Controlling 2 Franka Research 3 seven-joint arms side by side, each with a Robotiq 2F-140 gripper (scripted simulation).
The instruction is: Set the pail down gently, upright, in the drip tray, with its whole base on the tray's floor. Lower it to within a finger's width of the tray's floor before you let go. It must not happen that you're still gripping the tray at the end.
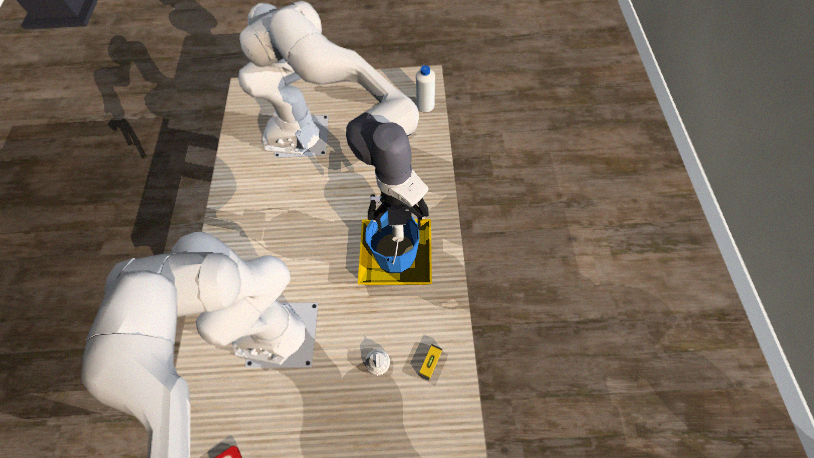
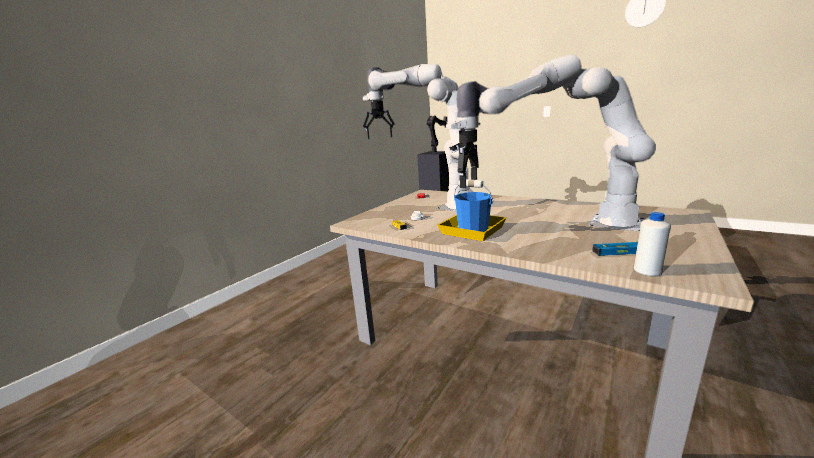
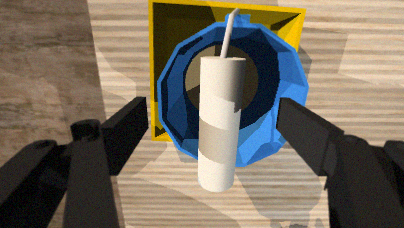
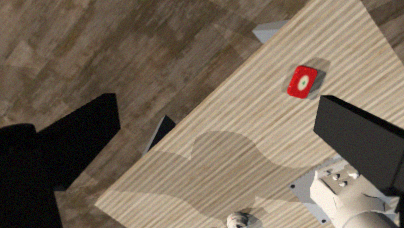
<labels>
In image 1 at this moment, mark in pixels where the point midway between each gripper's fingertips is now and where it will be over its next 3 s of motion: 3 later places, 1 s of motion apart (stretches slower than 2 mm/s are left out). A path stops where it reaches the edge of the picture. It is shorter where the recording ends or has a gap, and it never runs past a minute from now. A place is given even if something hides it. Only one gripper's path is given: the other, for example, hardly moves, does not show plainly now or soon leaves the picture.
My left gripper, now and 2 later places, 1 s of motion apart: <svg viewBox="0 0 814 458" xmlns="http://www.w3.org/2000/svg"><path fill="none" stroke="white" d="M399 226L399 223L398 214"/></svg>
</labels>
